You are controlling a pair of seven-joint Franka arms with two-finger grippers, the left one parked.
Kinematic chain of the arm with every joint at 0, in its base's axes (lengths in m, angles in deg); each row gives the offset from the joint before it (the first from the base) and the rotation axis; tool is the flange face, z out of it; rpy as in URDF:
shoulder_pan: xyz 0 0 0.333 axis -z
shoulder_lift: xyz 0 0 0 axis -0.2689 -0.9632 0
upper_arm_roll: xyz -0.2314 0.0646 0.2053 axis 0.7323 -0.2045 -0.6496
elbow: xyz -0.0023 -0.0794 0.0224 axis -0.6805 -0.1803 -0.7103
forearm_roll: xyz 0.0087 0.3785 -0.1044 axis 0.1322 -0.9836 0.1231
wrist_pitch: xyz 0 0 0 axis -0.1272 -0.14 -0.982
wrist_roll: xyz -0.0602 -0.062 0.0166 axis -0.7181 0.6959 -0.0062
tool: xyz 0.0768 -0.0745 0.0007 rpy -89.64 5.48 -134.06
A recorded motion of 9 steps. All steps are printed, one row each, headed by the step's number.
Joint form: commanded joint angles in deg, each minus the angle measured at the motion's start. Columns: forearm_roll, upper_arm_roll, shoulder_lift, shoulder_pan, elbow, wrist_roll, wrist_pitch.
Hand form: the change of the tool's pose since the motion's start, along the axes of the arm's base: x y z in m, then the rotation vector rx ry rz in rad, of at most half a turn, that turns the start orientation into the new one. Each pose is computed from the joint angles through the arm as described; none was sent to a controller.
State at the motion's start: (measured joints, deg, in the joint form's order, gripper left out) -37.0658 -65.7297 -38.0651 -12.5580 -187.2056 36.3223 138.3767
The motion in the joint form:
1: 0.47 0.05 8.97 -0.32 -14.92 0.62 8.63
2: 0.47 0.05 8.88 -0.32 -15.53 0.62 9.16
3: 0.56 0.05 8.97 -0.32 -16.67 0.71 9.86
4: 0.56 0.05 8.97 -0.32 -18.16 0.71 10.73
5: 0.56 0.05 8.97 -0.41 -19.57 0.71 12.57
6: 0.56 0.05 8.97 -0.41 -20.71 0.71 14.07
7: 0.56 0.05 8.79 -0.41 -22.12 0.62 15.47
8: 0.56 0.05 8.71 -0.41 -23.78 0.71 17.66
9: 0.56 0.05 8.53 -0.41 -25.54 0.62 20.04
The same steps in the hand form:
1: -0.0453 0.0059 -0.0377 -0.0048 -0.0466 0.0167
2: -0.0453 0.0060 -0.0427 -0.0046 -0.0436 0.0167
3: -0.0468 0.0062 -0.0505 -0.0054 -0.0374 0.0187
4: -0.0487 0.0067 -0.0617 -0.0042 -0.0267 0.0188
5: -0.0489 0.0075 -0.0706 -0.0052 -0.0341 0.0200
6: -0.0493 0.0077 -0.0778 -0.0059 -0.0403 0.0196
7: -0.0502 0.0080 -0.0888 -0.0058 -0.0370 0.0179
8: -0.0511 0.0083 -0.0997 -0.0069 -0.0448 0.0189
9: -0.0522 0.0086 -0.1119 -0.0081 -0.0523 0.0168

